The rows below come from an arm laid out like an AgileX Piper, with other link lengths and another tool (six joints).
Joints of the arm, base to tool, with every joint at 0 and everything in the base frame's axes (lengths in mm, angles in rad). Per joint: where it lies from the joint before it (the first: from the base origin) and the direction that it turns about. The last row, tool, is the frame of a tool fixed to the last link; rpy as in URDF.
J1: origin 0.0 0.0 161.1 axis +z
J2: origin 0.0 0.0 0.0 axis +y
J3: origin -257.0 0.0 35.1 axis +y
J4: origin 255.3 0.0 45.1 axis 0.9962 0 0.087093
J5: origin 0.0 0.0 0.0 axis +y
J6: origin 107.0 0.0 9.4 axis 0.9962 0 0.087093
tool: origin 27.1 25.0 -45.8 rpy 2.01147 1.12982 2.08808
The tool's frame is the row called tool.
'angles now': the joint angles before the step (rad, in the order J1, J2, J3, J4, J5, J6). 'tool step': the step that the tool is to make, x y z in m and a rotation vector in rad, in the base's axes. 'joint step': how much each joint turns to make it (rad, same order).
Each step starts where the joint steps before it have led.
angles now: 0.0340 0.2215 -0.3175 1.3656 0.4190 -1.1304
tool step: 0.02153 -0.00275 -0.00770 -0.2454 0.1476 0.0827
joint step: -0.0001 0.2484 -0.1346 -0.2371 0.1198 0.0102
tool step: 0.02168 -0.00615 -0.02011 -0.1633 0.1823 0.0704
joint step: 0.0001 0.2291 -0.0870 -0.1644 0.0835 0.0088
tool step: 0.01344 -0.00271 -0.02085 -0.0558 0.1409 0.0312
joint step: 0.0000 0.1547 -0.0296 -0.0547 0.0298 0.0000
